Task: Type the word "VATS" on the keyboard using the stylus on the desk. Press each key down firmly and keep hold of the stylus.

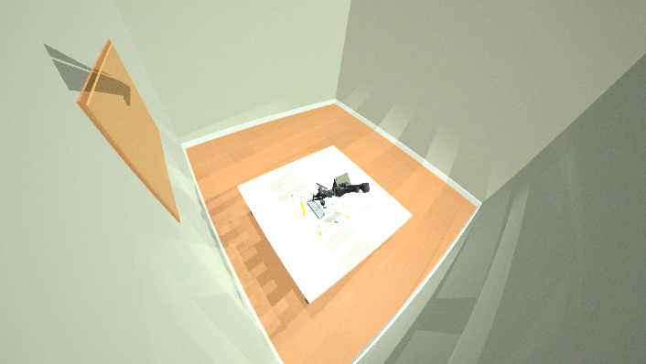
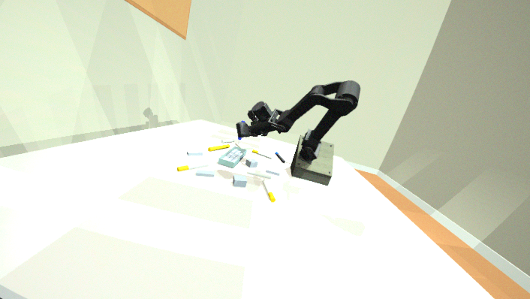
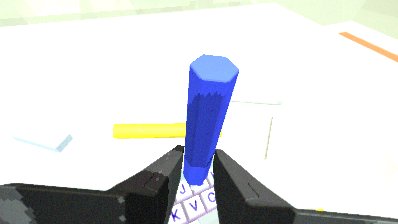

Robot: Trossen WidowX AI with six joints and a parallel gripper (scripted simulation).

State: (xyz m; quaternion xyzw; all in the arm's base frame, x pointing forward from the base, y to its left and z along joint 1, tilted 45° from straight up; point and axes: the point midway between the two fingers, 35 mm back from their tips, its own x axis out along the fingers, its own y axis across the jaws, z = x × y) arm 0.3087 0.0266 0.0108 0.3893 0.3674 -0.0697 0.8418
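Right now the keyboard is 100 mm below my gripper tip, 50 mm to the left of it and 10 mm behind it. Round my gripper tip: blue stylus: 20 mm below; then yellow bar: 100 mm below, 100 mm ahead; then dark pen: 190 mm to the right, 190 mm behind, 110 mm below.
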